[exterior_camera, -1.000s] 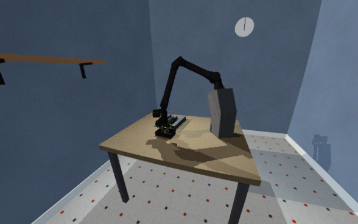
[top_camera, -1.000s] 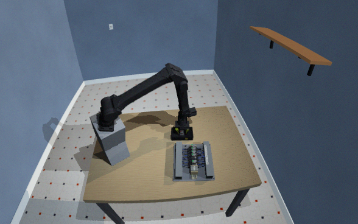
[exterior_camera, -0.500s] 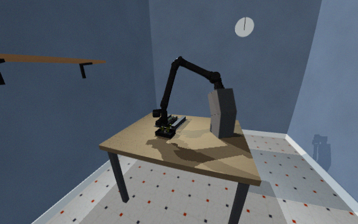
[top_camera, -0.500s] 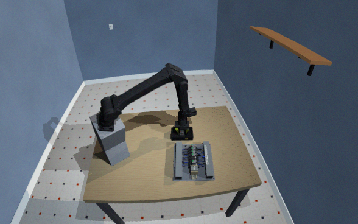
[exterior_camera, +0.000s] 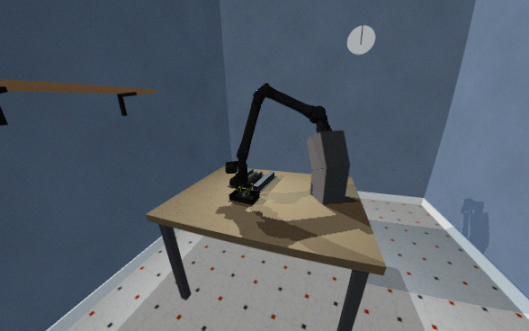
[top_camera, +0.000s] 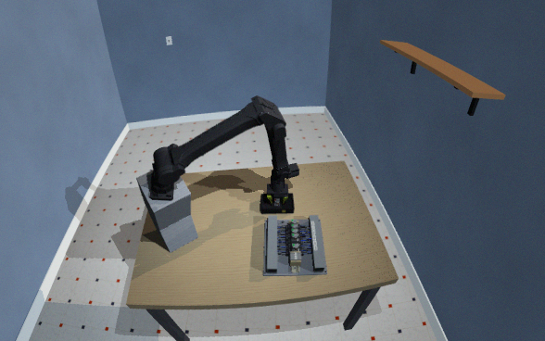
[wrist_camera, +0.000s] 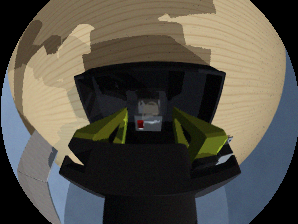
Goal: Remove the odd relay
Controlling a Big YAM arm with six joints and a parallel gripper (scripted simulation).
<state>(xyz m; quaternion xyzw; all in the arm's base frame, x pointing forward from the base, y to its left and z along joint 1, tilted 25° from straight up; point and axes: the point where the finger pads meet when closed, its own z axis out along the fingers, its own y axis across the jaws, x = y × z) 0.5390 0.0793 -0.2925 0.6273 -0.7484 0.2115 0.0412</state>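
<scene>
Right now the relay is right at my hand. Also, from my hand: black tray 10 mm below.
</scene>
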